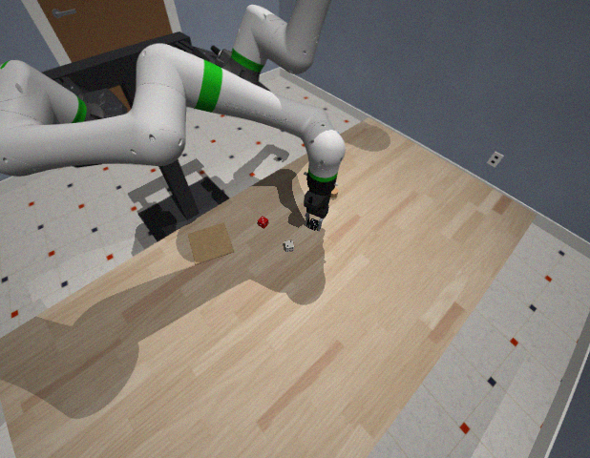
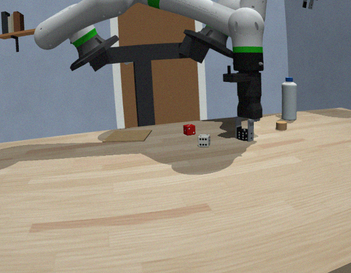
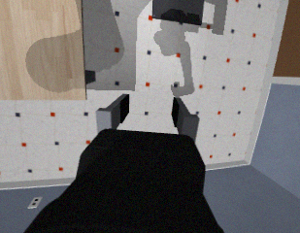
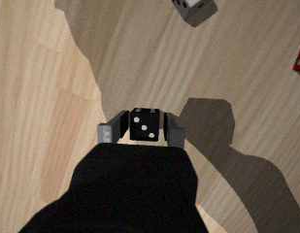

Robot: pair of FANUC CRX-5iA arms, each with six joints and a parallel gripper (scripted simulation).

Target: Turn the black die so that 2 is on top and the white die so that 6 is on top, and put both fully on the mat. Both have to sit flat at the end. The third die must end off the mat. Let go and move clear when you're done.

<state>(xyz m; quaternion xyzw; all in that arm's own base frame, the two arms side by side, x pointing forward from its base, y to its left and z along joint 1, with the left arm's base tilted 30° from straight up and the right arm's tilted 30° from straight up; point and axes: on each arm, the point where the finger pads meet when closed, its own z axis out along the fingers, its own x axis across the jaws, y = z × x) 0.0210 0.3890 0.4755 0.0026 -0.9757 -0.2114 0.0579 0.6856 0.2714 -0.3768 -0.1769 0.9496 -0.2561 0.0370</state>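
Now: the black die right at my right hand. Also, from my right hand: short wooden cylinder (9 cm behind, 17 cm to the left, 1 cm below); white die (3 cm ahead, 13 cm to the right); red die (12 cm behind, 15 cm to the right).
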